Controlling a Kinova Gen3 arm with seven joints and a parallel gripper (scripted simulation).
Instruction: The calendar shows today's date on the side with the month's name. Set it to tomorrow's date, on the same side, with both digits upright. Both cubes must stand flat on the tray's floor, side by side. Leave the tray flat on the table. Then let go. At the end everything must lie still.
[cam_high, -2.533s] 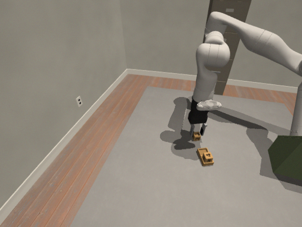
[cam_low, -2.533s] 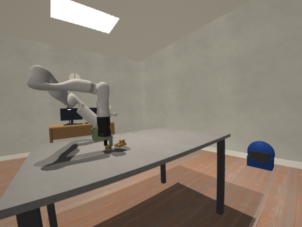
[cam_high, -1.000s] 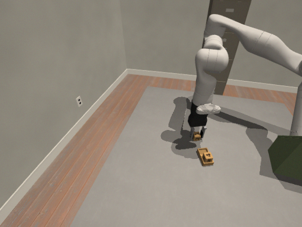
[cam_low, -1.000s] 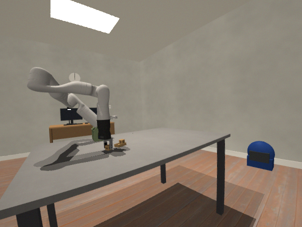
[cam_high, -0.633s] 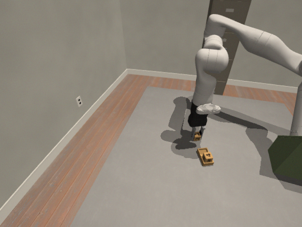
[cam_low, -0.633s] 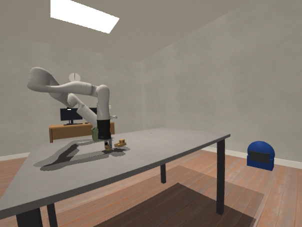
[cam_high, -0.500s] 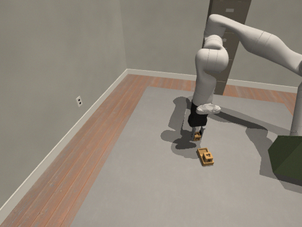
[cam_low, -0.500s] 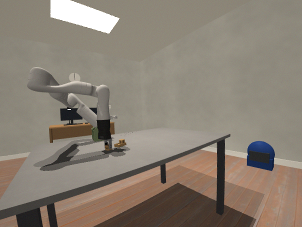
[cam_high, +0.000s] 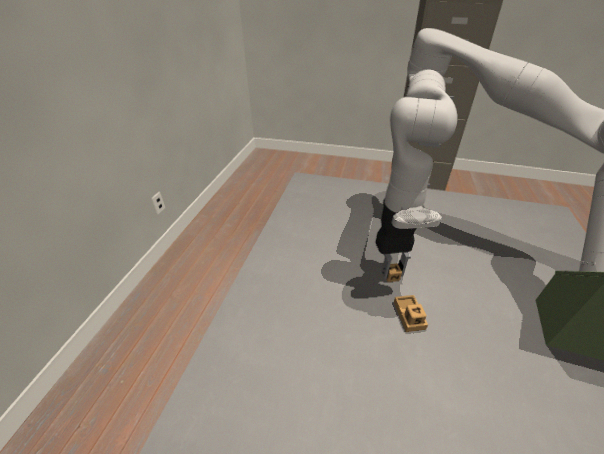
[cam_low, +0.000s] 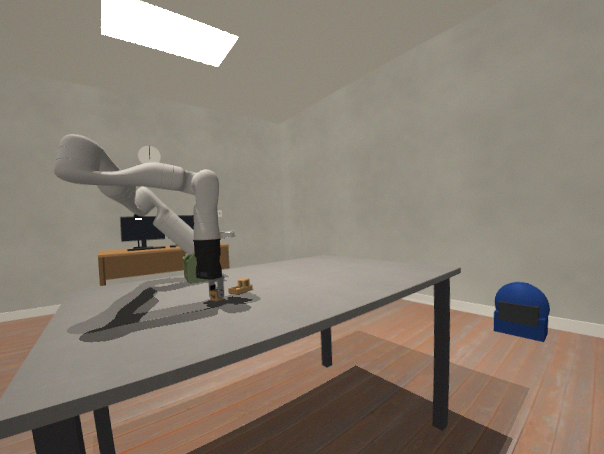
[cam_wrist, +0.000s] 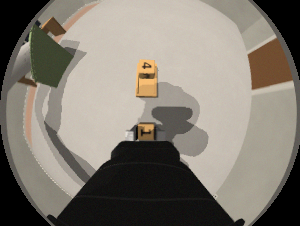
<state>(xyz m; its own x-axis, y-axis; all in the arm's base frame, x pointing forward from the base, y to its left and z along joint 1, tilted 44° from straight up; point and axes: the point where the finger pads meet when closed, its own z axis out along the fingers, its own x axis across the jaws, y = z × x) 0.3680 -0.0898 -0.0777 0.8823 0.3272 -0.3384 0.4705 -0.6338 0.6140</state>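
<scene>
The tray lies 90 mm to the left of my hand, 50 mm behind it and 20 mm below it.
</scene>
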